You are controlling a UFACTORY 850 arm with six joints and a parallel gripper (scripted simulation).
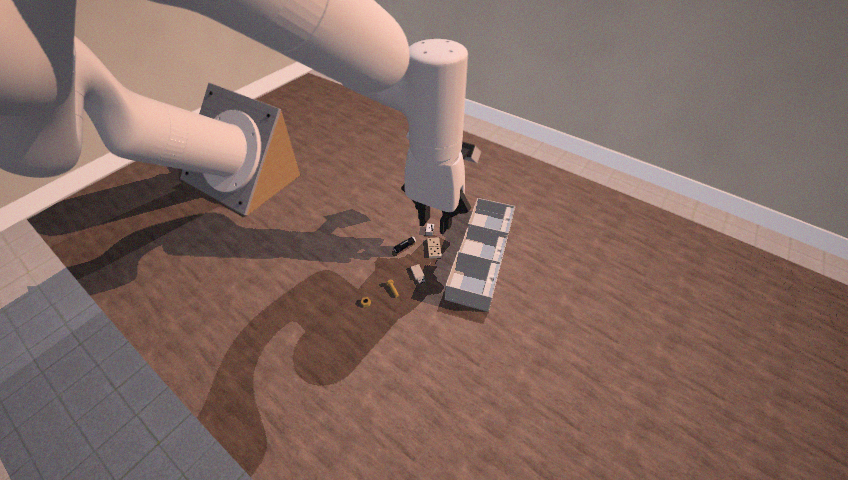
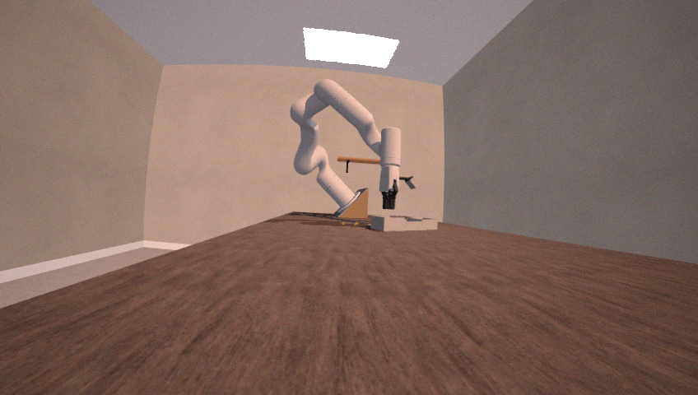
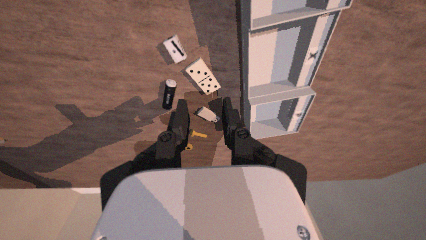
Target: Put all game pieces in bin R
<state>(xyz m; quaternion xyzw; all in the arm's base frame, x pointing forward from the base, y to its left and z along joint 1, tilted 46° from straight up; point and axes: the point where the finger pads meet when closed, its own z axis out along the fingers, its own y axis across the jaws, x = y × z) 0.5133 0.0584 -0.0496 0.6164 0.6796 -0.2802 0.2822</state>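
Right now my hand is 80 mm above the domino. Round my hand: white usb stick: 90 mm below, 80 mm to the right, 10 mm ahead; black marker-like stick: 80 mm below, 50 mm behind, 30 mm to the right; bin: 90 mm ahead, 70 mm below, 40 mm to the left.
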